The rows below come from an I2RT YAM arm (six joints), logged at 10 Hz.
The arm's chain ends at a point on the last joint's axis. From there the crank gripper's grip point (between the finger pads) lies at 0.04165 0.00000 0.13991 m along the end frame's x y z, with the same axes.
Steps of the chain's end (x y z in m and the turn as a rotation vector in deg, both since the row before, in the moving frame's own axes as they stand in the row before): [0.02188, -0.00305, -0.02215, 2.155, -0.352, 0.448]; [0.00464, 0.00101, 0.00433, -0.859, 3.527, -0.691]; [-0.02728, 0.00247, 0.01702, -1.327, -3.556, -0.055]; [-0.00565, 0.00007, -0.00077, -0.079, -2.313, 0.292]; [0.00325, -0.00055, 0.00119, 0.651, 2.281, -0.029]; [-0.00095, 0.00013, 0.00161, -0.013, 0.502, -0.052]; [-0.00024, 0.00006, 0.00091, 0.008, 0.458, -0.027]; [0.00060, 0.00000, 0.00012, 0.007, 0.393, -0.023]
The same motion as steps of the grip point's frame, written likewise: [0.02104, -0.00799, -0.02199, 2.155, -0.352, 0.448]; [0.01318, 0.00253, 0.00149, -0.859, 3.527, -0.691]; [-0.03604, 0.00570, 0.01930, -1.327, -3.556, -0.055]; [-0.01133, 0.00046, 0.00080, -0.079, -2.313, 0.292]; [0.00878, -0.00215, -0.00059, 0.651, 2.281, -0.029]; [0.00027, 0.00012, 0.00124, -0.013, 0.502, -0.052]; [0.00088, 0.00002, 0.00057, 0.008, 0.458, -0.027]; [0.00156, -0.00003, -0.00017, 0.007, 0.393, -0.023]
